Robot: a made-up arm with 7 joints.
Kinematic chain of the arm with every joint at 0, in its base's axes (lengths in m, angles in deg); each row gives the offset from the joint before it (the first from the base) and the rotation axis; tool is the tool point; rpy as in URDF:
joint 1: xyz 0 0.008 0.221 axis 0 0.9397 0.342
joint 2: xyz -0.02 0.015 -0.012 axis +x
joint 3: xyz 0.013 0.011 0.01 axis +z
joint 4: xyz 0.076 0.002 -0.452 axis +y
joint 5: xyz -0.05 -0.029 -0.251 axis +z
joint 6: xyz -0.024 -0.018 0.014 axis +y
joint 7: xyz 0 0.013 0.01 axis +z
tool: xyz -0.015 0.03 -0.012 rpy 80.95 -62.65 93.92
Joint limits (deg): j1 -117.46..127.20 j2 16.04..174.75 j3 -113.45..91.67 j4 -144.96..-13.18 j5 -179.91..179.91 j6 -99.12..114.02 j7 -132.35..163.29
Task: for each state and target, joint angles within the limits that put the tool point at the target. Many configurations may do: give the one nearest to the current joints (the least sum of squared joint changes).
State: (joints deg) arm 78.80 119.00 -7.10 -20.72 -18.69 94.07 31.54
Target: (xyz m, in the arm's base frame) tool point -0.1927 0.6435 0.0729
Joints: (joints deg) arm 49.20 78.51 -12.44 -39.26 -18.68 95.41 29.17
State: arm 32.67 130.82 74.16 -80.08 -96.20 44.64 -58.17
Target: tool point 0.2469 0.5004 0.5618
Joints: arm 36.48 110.40 70.28 -65.17 -95.91 44.75 -60.36
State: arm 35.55 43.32 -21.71 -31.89 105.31 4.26 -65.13
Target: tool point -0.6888 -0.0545 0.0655
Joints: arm 84.81 16.04 -31.89 -22.74 107.44 -4.74 -64.99
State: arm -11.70 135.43 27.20 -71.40 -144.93 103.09 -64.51
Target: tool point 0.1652 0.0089 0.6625
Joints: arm -14.62 152.79 36.47 -111.43 -143.73 106.09 -63.63
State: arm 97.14 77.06 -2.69 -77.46 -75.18 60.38 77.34
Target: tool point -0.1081 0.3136 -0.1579
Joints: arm 49.04 49.16 -14.74 -120.72 -81.21 59.91 72.86
